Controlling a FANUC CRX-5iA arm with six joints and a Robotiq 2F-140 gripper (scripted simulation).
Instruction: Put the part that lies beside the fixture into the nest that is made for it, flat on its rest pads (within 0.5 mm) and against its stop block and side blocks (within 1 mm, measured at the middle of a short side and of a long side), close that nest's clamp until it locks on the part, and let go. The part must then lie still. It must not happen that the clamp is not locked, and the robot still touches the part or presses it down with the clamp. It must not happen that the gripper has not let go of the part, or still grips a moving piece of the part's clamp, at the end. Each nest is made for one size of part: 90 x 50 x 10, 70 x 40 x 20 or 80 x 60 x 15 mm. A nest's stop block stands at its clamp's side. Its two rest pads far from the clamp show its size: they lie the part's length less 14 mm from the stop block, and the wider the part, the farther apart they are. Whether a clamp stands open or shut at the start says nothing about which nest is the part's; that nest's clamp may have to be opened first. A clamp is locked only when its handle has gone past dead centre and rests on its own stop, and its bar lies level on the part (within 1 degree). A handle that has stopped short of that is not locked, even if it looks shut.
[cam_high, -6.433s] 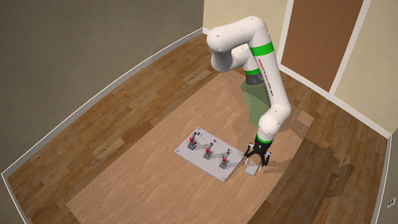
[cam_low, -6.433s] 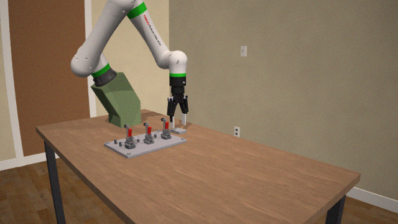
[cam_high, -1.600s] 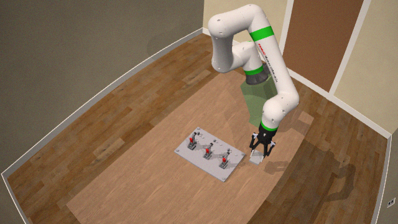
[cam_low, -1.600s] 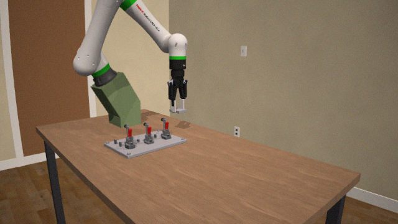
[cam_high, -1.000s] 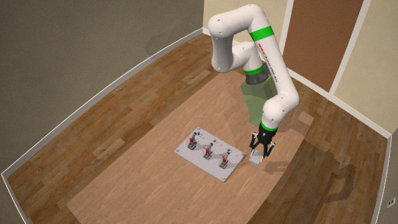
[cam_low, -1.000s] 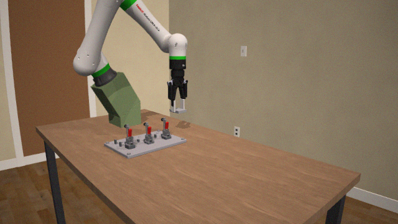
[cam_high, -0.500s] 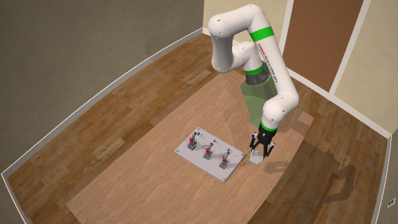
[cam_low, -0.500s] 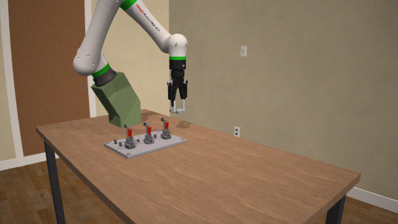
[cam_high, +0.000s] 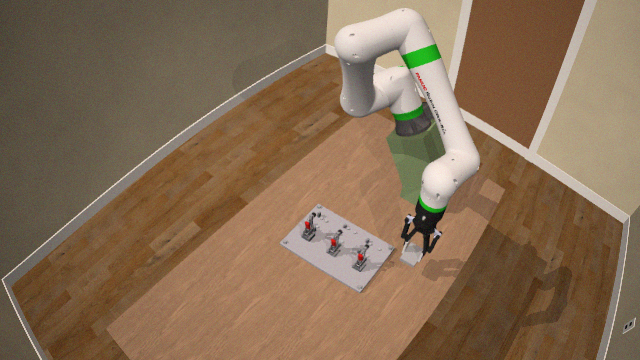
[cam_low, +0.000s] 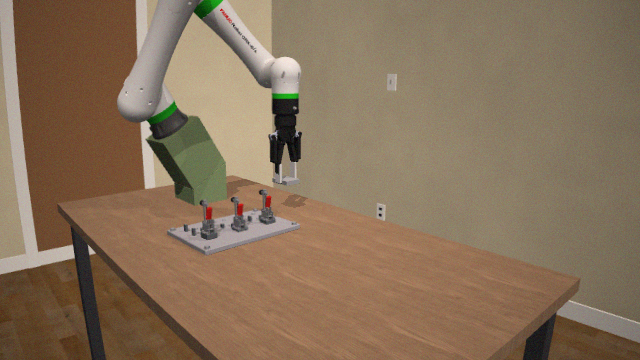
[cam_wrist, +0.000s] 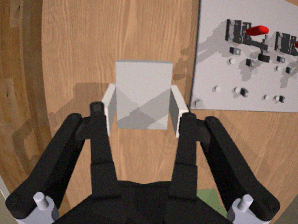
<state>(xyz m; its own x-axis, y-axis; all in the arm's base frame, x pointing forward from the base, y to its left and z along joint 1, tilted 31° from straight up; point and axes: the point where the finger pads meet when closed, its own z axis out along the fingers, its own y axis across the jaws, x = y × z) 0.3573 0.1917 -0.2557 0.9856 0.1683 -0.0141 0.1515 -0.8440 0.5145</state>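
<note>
The toggle clamp is 100 mm ahead of my hand, 140 mm to the right of it and 80 mm below it. Round my hand: grey fixture plate: 90 mm ahead, 250 mm to the right, 140 mm below; then light grey part: 30 mm below.
</note>
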